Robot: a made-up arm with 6 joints. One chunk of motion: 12 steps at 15 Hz.
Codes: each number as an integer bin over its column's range. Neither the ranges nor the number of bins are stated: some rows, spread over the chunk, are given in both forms.
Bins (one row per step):
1: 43 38 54 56 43 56
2: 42 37 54 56 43 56
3: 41 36 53 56 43 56
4: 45 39 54 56 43 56
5: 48 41 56 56 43 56
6: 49 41 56 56 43 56
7: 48 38 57 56 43 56
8: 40 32 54 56 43 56
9: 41 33 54 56 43 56
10: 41 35 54 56 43 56
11: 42 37 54 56 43 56
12: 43 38 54 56 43 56
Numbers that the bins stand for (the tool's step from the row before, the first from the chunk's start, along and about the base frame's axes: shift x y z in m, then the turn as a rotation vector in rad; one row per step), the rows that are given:
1: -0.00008 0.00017 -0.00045 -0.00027 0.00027 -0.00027
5: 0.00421 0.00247 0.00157 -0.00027 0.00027 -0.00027
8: -0.00266 -0.00443 -0.00045 -0.00027 0.00027 -0.00027
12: -0.00008 0.00017 -0.00045 -0.00027 0.00027 -0.00027
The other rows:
2: -0.00094 -0.00060 -0.00045 -0.00027 0.00027 -0.00027
3: -0.00180 -0.00136 -0.00146 -0.00027 0.00027 -0.00027
4: 0.00164 0.00094 -0.00045 -0.00027 0.00027 -0.00027
6: 0.00507 0.00247 0.00157 -0.00027 0.00027 -0.00027
7: 0.00421 0.00017 0.00258 -0.00027 0.00027 -0.00027
9: -0.00180 -0.00367 -0.00045 -0.00027 0.00027 -0.00027
10: -0.00180 -0.00213 -0.00045 -0.00027 0.00027 -0.00027
11: -0.00094 -0.00060 -0.00045 -0.00027 0.00027 -0.00027

